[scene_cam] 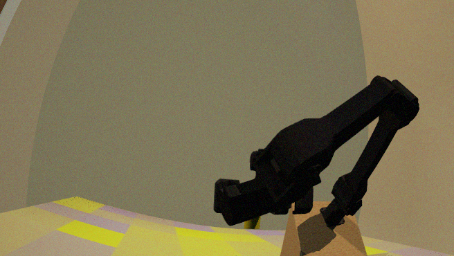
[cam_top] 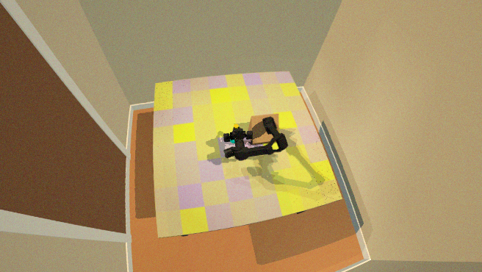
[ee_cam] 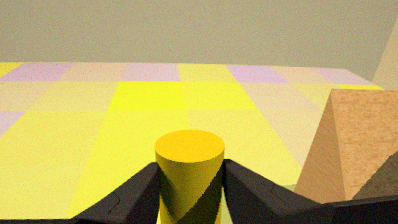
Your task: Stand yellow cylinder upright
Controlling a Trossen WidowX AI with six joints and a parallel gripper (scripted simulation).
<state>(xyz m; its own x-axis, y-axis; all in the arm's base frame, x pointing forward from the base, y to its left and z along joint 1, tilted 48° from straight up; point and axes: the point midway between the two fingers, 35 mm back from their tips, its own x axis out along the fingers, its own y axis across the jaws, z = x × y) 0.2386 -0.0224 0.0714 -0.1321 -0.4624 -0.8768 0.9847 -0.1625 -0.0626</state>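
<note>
My gripper tip is 160 mm above the cyan circle, 10 mm to the right of it and 10 mm short of it. The rest, counted from my gripper tip: yellow tall cylinder (20 mm below).
</note>
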